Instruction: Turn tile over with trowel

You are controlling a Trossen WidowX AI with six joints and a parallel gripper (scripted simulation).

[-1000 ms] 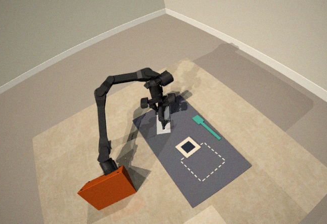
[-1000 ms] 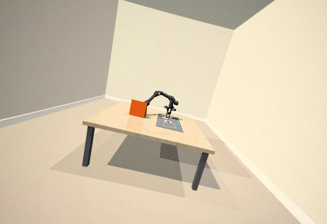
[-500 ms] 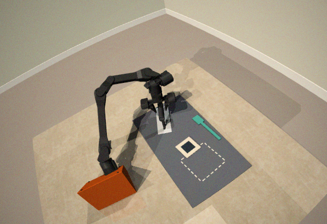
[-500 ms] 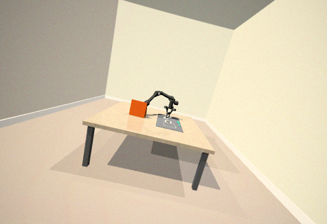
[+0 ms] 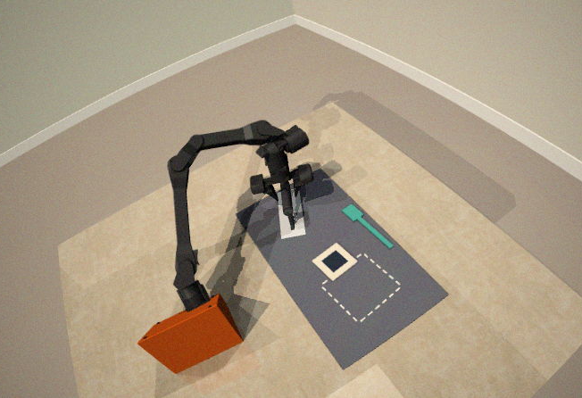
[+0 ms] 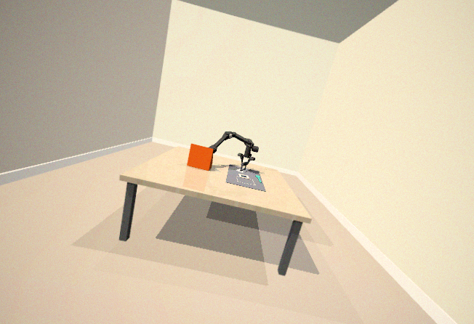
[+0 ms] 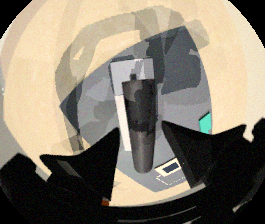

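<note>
Now: the mat 21 cm to the right of my gripper tip, 8 cm below it and 1 cm behind it. The rest, counted from my gripper tip: teal trowel (20 cm to the right, 14 cm ahead, 6 cm below); then cream tile (25 cm to the right, 6 cm below, 2 cm behind).
</note>
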